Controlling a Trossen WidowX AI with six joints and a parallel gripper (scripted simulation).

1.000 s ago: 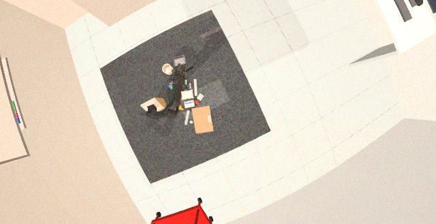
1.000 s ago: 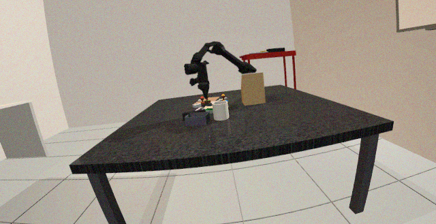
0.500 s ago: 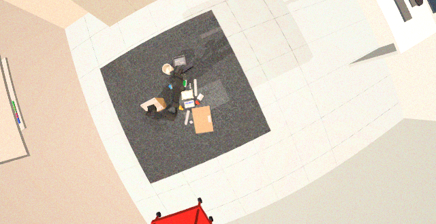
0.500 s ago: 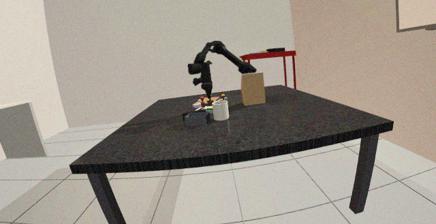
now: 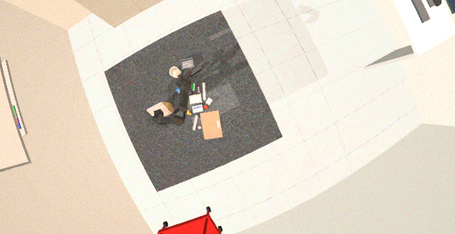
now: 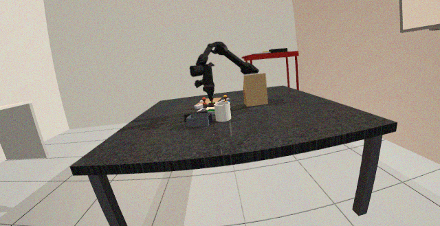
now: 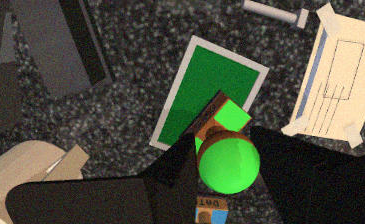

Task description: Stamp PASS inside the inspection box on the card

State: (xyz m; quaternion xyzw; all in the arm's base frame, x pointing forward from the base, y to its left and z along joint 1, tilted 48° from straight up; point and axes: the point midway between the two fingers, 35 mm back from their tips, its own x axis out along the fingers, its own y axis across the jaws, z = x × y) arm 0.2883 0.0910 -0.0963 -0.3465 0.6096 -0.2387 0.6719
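Now: gripper tip 1 cm past the green ink pad and 7 cm above it. From my gripper tip the other things lie so: blue-knobbed date stamp: 10 cm behind, 6 cm below; dark slab: 8 cm ahead, 11 cm to the left, 6 cm below; cream inspection card: 1 cm ahead, 11 cm to the right, 8 cm below.
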